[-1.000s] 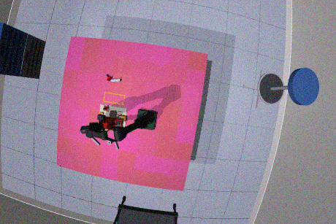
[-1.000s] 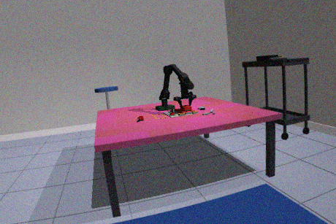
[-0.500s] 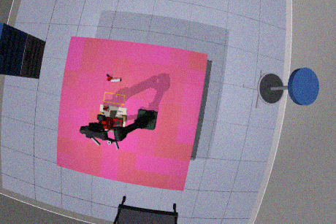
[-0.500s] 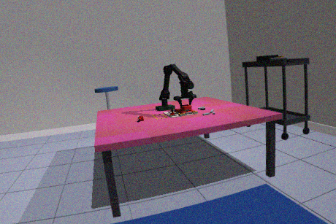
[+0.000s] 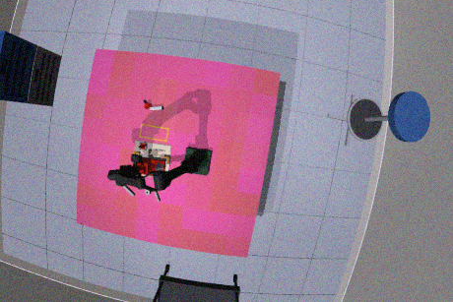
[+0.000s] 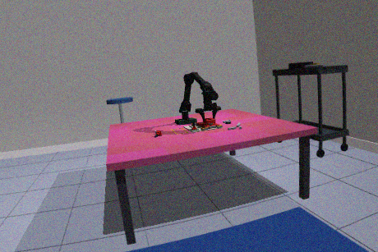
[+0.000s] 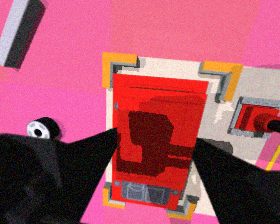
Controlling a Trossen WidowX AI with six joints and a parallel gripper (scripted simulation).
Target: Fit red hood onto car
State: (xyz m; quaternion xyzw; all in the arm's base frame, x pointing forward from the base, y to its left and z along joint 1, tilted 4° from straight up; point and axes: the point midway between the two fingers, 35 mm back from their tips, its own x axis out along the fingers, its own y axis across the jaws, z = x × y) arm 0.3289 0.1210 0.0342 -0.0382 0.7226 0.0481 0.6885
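Now: gripper tip 30 mm above the grey engine block. From my gripper tip the other things lie so: red hood 10 mm above.
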